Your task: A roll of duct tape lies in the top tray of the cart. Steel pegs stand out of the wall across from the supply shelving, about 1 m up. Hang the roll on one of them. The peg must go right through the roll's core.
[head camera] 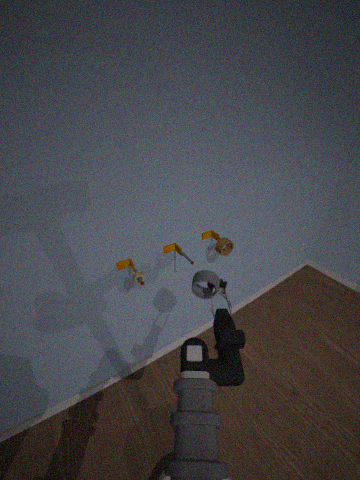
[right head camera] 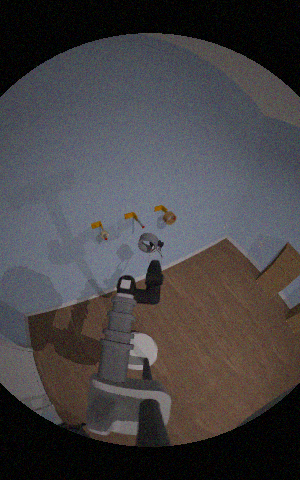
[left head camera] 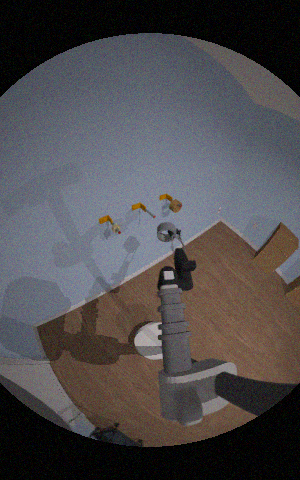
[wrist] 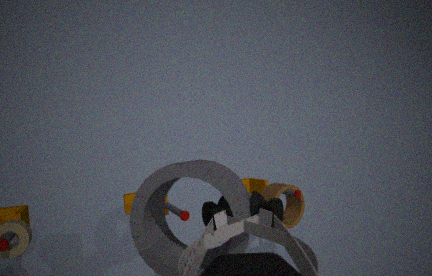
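Where they show: gripper, between the fingertips: [head camera: 216, 279] [right head camera: 156, 240] [left head camera: 173, 228] [wrist: 241, 207]; robot's base, origin of its link: [right head camera: 136, 349] [left head camera: 154, 339].
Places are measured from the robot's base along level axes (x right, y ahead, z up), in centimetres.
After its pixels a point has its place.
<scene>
The grey duct tape roll [head camera: 206, 274] @(x 4.8, y 56.3, z 109.3 cm) [left head camera: 160, 231] @(x 1.2, y 53.9, z 107.1 cm) [right head camera: 149, 235] @(x 5.3, y 56.4, z 109.3 cm) [wrist: 141, 225] @(x 0.4, y 54.3, z 104.3 cm) is upright in my gripper [head camera: 217, 285] @(x 8.8, y 58.5, z 104.5 cm) [left head camera: 175, 232] @(x 8.8, y 58.5, z 104.5 cm) [right head camera: 156, 244] @(x 8.8, y 58.5, z 104.5 cm) [wrist: 241, 207] @(x 8.8, y 58.5, z 104.5 cm), which is shut on the right side of its ring. The bare middle peg [head camera: 186, 256] @(x -3.0, y 79.2, z 100.2 cm) [left head camera: 149, 213] @(x -2.8, y 78.0, z 99.8 cm) [right head camera: 138, 222] @(x -3.6, y 79.0, z 99.7 cm) [wrist: 175, 210] @(x -2.2, y 77.2, z 100.0 cm) has a red tip and a yellow bracket. In the wrist view its tip and part of its shaft show through the roll's core, right of the opening's left wall. In the head view the roll is below and right of the tip, apart from it in the picture. The exact depth gap is unclear.
A pale roll [head camera: 139, 277] @(x -23.5, y 64.6, z 100.7 cm) [wrist: 22, 240] @(x -22.0, y 65.7, z 98.8 cm) hangs on the left peg, and a tan roll [head camera: 223, 246] @(x 16.8, y 88.6, z 99.4 cm) [wrist: 297, 214] @(x 21.7, y 92.5, z 94.1 cm) on the right peg. A brown box-like object [left head camera: 277, 247] @(x 195.7, y 73.9, z 50.7 cm) [right head camera: 280, 267] @(x 192.4, y 76.9, z 51.7 cm) stands at the right, past the wall corner. The arm's shadow falls on the wall.
</scene>
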